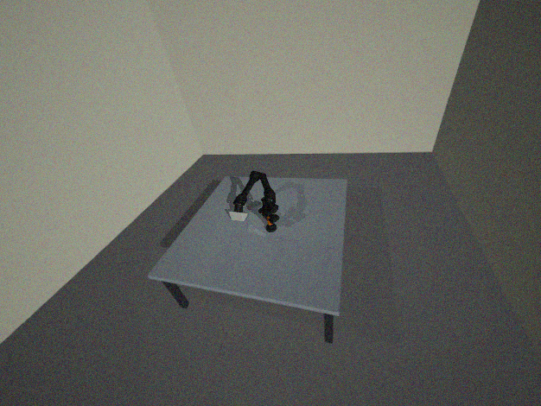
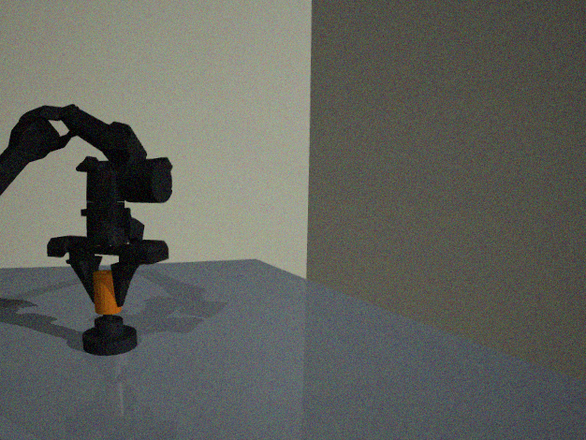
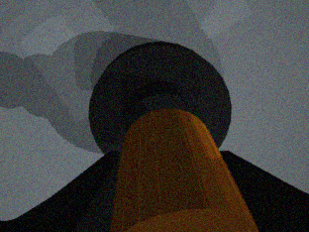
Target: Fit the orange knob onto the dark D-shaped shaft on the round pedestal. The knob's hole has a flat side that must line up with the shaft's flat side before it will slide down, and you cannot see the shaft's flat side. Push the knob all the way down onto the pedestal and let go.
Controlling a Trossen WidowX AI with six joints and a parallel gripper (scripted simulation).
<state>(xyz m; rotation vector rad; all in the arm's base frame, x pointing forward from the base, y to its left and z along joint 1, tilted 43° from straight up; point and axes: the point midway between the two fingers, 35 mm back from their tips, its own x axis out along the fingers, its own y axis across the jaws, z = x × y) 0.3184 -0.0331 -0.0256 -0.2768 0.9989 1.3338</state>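
My gripper tip is 4 cm above the dark round pedestal. Round my gripper tip: orange knob (2 cm above).
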